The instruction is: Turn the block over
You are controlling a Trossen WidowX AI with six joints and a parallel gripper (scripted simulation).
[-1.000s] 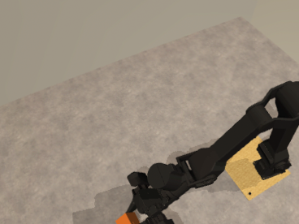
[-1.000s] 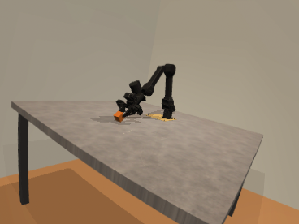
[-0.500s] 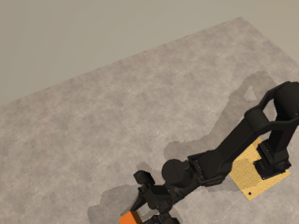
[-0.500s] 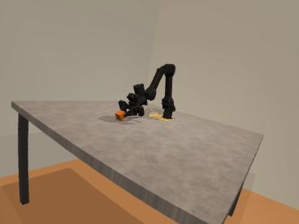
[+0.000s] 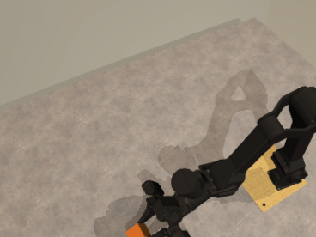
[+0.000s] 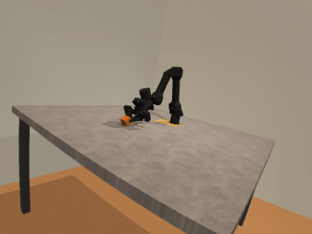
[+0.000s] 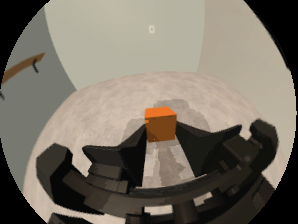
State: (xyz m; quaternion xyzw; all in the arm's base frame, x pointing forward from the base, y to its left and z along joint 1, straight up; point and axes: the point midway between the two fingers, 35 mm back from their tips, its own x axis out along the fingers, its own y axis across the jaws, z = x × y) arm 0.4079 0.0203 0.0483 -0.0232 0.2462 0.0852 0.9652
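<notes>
The orange block is 1 cm below my gripper tip.
</notes>
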